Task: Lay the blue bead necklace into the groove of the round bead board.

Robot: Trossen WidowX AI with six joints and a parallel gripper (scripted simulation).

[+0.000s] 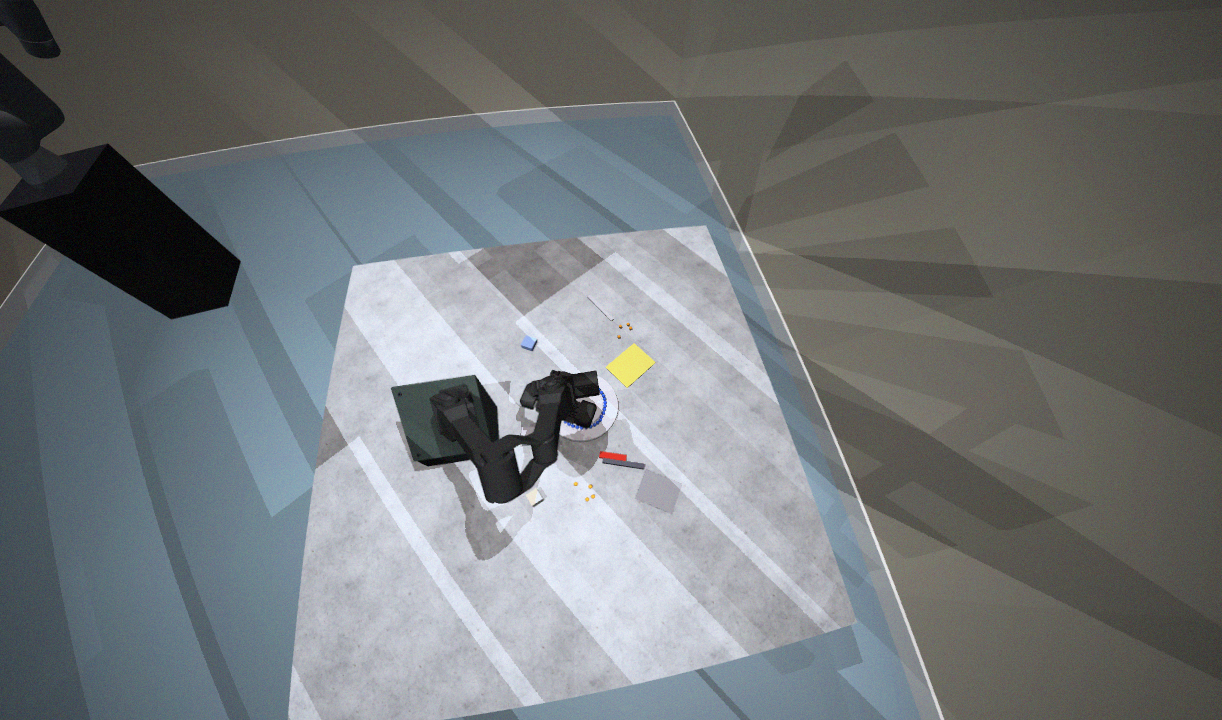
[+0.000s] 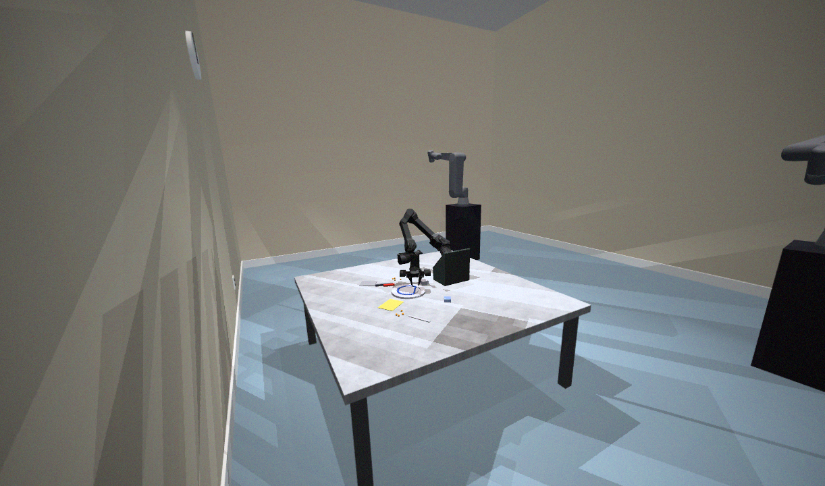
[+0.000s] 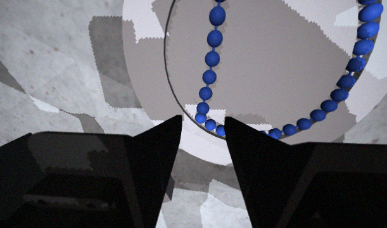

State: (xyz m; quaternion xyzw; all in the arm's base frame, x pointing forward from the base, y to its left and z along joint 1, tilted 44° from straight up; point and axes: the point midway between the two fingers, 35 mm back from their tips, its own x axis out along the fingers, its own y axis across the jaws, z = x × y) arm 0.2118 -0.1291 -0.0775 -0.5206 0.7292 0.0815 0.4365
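The round white bead board is 60 mm ahead of my gripper tip, 20 mm to the left of it and 10 mm below it. From my gripper tip the other things lie so: cream cube 110 mm behind, 190 mm to the right; then blue block 50 mm behind, 250 mm to the left, 10 mm below; then grey tool 120 mm ahead, 150 mm to the right, 10 mm below.
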